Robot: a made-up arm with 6 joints. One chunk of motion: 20 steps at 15 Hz.
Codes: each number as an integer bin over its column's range. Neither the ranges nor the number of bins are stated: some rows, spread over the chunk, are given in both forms.
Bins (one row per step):
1: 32 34 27 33 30 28
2: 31 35 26 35 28 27
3: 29 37 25 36 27 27
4: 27 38 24 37 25 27
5: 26 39 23 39 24 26
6: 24 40 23 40 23 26
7: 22 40 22 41 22 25
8: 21 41 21 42 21 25
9: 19 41 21 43 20 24
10: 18 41 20 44 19 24
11: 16 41 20 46 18 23
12: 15 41 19 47 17 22
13: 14 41 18 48 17 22
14: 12 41 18 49 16 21
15: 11 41 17 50 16 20
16: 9 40 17 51 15 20
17: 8 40 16 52 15 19
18: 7 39 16 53 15 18
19: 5 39 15 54 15 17
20: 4 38 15 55 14 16
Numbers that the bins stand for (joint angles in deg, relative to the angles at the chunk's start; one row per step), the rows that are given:
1: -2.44 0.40 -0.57 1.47 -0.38 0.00
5: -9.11 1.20 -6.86 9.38 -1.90 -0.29
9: -16.89 1.52 -10.00 14.65 -2.92 -0.57
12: -21.34 1.52 -13.15 19.92 -3.68 -0.86
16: -28.01 1.36 -16.29 25.19 -4.19 -1.15
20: -33.56 1.04 -19.44 30.47 -4.45 -1.72
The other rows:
2: -3.55 0.56 -2.14 4.11 -0.89 -0.14
3: -5.77 0.88 -3.71 5.43 -1.14 -0.14
4: -8.00 1.04 -5.29 6.74 -1.65 -0.14
6: -11.33 1.36 -6.86 10.70 -2.16 -0.29
7: -13.56 1.36 -8.43 12.02 -2.41 -0.43
8: -14.67 1.52 -10.00 13.33 -2.67 -0.43
10: -18.00 1.52 -11.58 15.97 -3.18 -0.57
11: -20.22 1.52 -11.58 18.61 -3.43 -0.72
13: -22.45 1.52 -14.72 21.24 -3.68 -0.86
14: -24.67 1.52 -14.72 22.56 -3.94 -1.00
15: -25.78 1.52 -16.29 23.88 -3.94 -1.15
17: -29.12 1.36 -17.86 26.51 -4.19 -1.29
18: -30.23 1.20 -17.86 27.83 -4.19 -1.43
19: -32.45 1.20 -19.44 29.15 -4.19 -1.58

